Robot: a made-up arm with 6 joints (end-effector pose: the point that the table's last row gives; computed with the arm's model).
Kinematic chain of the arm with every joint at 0, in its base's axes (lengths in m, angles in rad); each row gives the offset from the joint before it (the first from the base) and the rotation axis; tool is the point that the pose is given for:
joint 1: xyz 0 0 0.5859 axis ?
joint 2: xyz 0 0 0 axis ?
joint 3: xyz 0 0 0.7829 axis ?
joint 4: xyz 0 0 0 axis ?
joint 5: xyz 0.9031 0 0 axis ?
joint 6: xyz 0 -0.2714 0 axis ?
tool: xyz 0 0 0
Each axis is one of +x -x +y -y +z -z.
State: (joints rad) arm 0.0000 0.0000 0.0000 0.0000 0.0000 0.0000
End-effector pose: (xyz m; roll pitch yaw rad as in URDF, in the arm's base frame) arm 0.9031 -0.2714 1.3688 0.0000 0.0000 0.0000
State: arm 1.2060 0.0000 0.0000 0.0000 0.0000 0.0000
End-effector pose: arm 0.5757 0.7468 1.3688 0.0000 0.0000 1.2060
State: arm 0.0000 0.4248 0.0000 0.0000 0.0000 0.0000
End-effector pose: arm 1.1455 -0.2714 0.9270 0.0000 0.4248 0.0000
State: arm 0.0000 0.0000 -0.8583 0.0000 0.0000 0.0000
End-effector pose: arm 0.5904 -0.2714 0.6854 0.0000 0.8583 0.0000
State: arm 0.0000 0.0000 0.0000 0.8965 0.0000 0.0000
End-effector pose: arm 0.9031 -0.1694 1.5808 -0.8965 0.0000 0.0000
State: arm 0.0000 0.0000 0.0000 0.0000 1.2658 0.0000
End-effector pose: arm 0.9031 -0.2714 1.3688 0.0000 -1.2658 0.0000
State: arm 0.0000 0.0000 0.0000 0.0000 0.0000 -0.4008
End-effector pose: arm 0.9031 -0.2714 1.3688 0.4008 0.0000 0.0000
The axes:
joint 1: +z
joint 2: +y
joint 3: -y
joint 4: -x
joint 5: -y
joint 6: -x

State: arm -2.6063 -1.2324 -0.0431 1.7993 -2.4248 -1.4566
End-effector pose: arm 0.5884 0.2775 1.7824 0.9626 0.7001 1.5266
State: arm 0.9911 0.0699 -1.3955 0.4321 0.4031 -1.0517
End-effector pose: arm 0.3501 0.0848 0.4808 0.9598 1.0701 1.3404
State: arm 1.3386 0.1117 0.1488 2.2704 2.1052 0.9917
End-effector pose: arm 0.0559 0.9959 1.6049 -2.1933 0.6097 -2.7356
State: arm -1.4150 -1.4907 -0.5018 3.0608 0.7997 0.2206
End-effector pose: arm 0.2203 0.3406 1.4150 2.9662 -0.1905 -1.3560
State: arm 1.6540 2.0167 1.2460 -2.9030 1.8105 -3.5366
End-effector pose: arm -0.3716 1.2831 -0.4269 -2.5479 0.5373 -1.2171
